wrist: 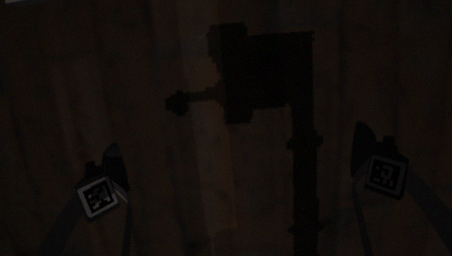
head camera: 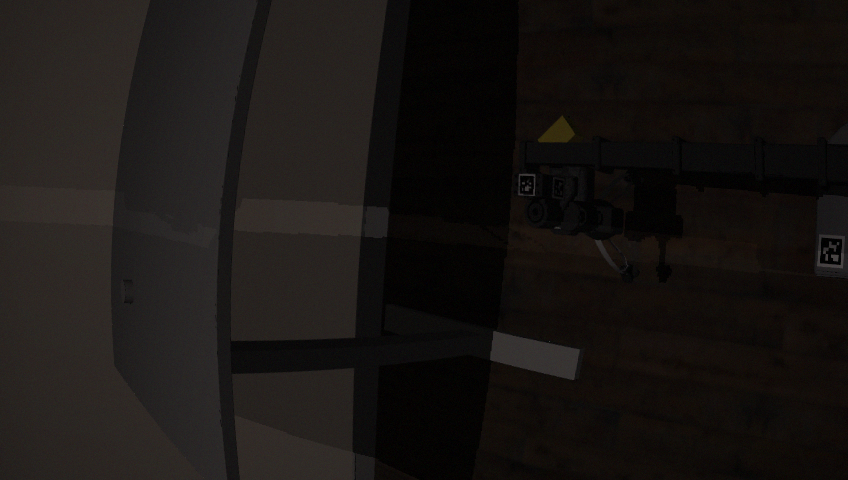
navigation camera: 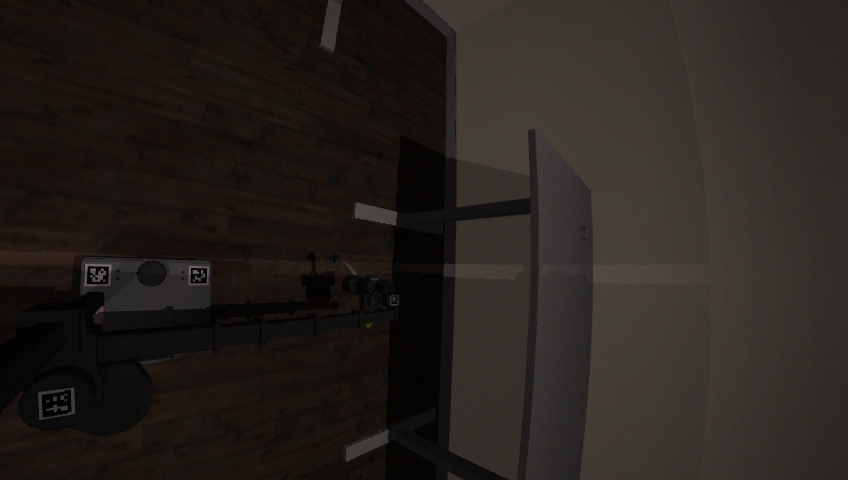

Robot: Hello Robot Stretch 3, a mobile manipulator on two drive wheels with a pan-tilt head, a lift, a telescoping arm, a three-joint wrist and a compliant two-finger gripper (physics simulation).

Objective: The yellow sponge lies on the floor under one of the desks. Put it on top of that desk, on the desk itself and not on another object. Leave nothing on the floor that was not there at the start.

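Seen in the pictures: gripper, fingertip midpoint: (wrist: 236, 152) (head camera: 637, 224) (navigation camera: 331, 281); robot's base, origin of the base link: (navigation camera: 151, 272).
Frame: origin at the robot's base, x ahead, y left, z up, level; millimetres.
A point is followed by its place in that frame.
Note:
The yellow sponge (head camera: 558, 130) @[x -240, y -912, z 46 mm] (navigation camera: 368, 325) @[x -265, y -902, z 45 mm] lies on the floor near the desk's shadow, partly hidden by the telescoping arm in the head and navigation views. It does not show in the wrist view. The grey desk (head camera: 172, 148) @[x -99, y -1032, z 951 mm] (navigation camera: 562, 297) @[x -55, y -1006, z 951 mm] stands against the wall, with its top above the sponge's floor area and to the wall side. My gripper (head camera: 626, 272) (navigation camera: 334, 258) (wrist: 236, 152) @[x -22, y -582, z 227 mm] is open, its two fingers wide apart with floor and shadow showing between them. It is beyond the arm from the sponge, to the side; its height above the floor is hard to tell.
A small object (head camera: 126, 291) @[x 180, y -1272, z 970 mm] (navigation camera: 583, 233) @[x 181, y -1271, z 965 mm] is on the desk top. One pale desk foot (head camera: 535, 355) @[x 306, y -953, z 25 mm] (navigation camera: 374, 214) @[x 305, y -942, z 26 mm] reaches out over the floor on the gripper's side; another foot (navigation camera: 365, 446) @[x -934, y -891, z 26 mm] is on the far side of the arm. A further pale foot (navigation camera: 330, 26) @[x 1260, y -585, z 26 mm] stands at the top.

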